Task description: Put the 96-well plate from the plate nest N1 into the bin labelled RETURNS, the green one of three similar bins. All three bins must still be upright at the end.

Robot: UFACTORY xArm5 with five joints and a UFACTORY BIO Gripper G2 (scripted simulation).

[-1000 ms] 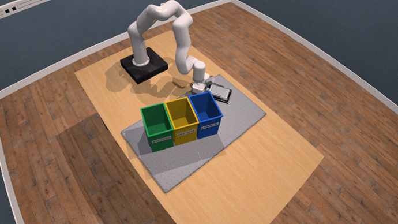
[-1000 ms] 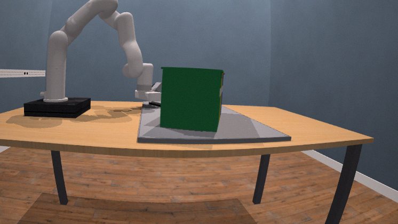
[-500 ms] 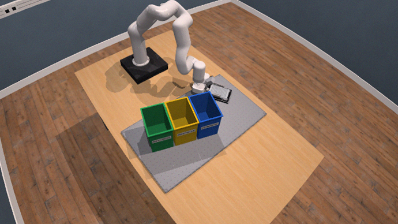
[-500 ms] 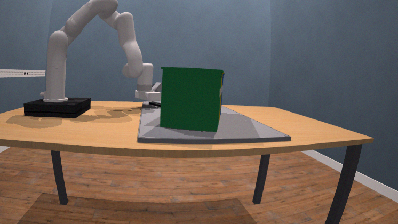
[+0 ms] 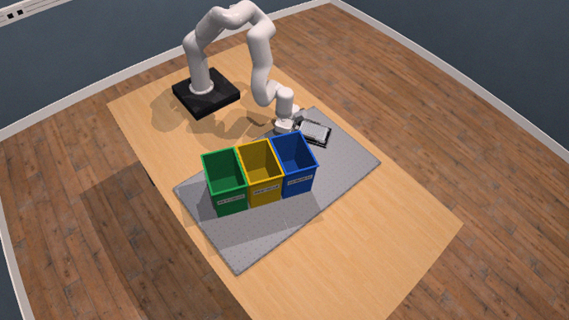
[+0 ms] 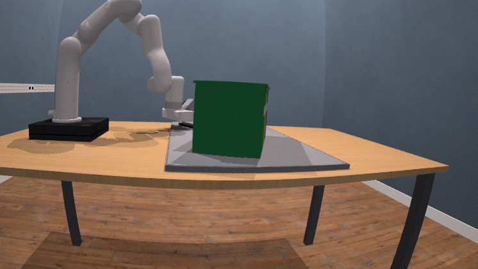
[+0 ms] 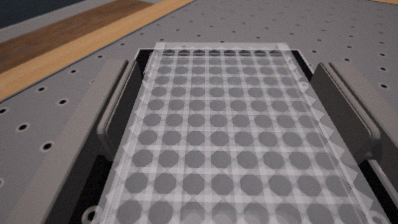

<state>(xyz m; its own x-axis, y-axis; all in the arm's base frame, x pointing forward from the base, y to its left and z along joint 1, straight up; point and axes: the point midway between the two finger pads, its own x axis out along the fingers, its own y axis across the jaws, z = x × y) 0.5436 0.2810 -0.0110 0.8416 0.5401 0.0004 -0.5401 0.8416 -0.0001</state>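
Now: hand 2 cm above the black plate nest N1. From my hand the other things lie so: yellow bin: 37 cm to the right, 9 cm ahead, 6 cm above; blue bin: 24 cm to the right, 13 cm ahead, 6 cm above; clear 96-well plate: 1 cm below.
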